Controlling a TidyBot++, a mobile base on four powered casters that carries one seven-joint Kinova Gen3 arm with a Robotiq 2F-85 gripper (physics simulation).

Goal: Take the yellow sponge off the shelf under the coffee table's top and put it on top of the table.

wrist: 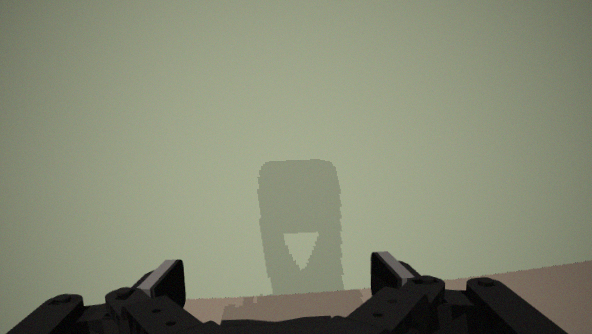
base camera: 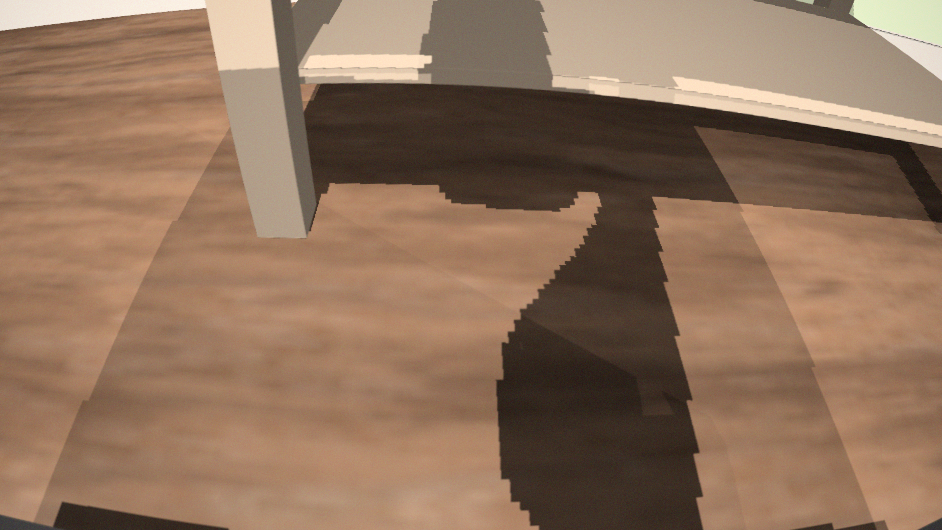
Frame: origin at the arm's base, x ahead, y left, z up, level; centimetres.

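Seen in the pictures: gripper, between the fingertips: (wrist: 278,277).
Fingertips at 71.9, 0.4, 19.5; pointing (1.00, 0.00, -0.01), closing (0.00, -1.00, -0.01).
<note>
Offsets run from my fingertips to a thing's top centre, as dx, dy, dz. "spot": to the spot under its first point. Level surfaces: height alone.
The yellow sponge does not show in the base camera view or the wrist view. My gripper (wrist: 278,277) is wide open, with nothing between its fingers. It faces a plain pale green wall (wrist: 150,110). A brown flat surface (wrist: 550,290), which looks like the table's top, shows along the bottom of the wrist view, behind and beside the fingers. In the base camera view, the coffee table's pale leg @[spot: -25.4, +15.5, -48.7] (base camera: 263,145) stands at the left, and its low shelf @[spot: -8.9, -24.5, -44.1] (base camera: 691,49) spans the upper right. The table's top is out of that view.
The wood floor @[dz -59.1] (base camera: 296,369) spreads in front of the table, under and around the leg. A broad dark shadow (base camera: 592,408) crosses it. In the wrist view, a gripper-shaped shadow (wrist: 300,197) falls on the wall ahead of the fingers.
</note>
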